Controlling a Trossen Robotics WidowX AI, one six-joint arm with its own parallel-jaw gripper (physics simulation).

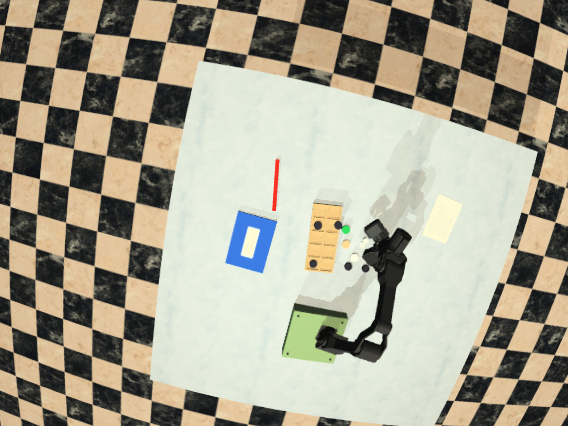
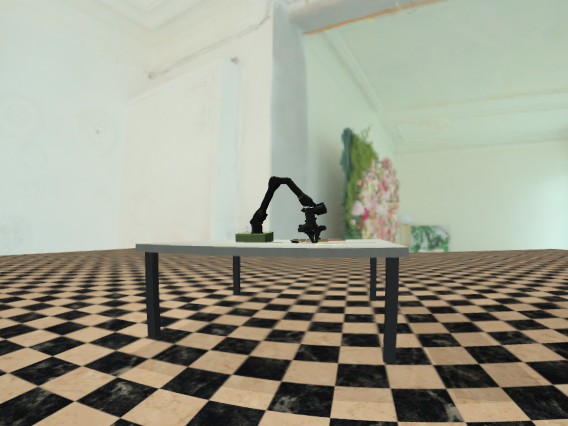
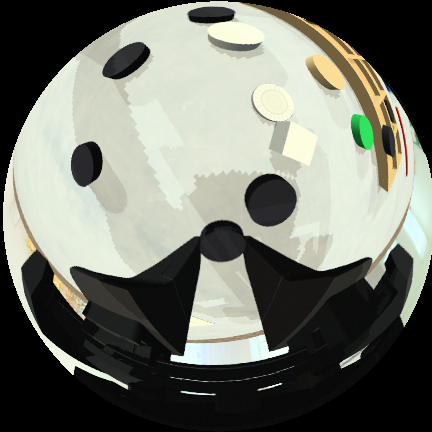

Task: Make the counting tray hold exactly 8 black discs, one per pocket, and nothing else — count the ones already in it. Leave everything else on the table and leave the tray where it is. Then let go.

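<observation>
The wooden counting tray (image 1: 327, 245) (image 3: 382, 167) has two columns of pockets. One black disc (image 1: 313, 263) is in its lower left, another black disc (image 1: 318, 225) in its upper left. A third black disc (image 1: 338, 225) (image 3: 388, 140) is at the upper right, by the rim; whether it lies flat is unclear. My gripper (image 2: 314, 241) (image 3: 221, 241) is low at the table, right of the tray, shut on a black disc (image 3: 222, 239). Another black disc (image 3: 270, 200) lies close beside it. Further loose black discs (image 1: 348, 266) (image 1: 365, 268) (image 3: 86, 164) lie on the table. The arm hides the fingertips from above.
Near the tray lie a green disc (image 1: 346, 229) (image 3: 362, 132), a tan disc (image 1: 346, 244) (image 3: 325, 72), a cream disc (image 1: 354, 257) (image 3: 236, 35), a ridged cream disc (image 3: 272, 102) and a white cube (image 3: 299, 143). A blue frame (image 1: 239, 240), red stick (image 1: 275, 185) and paper (image 1: 442, 219) lie farther out.
</observation>
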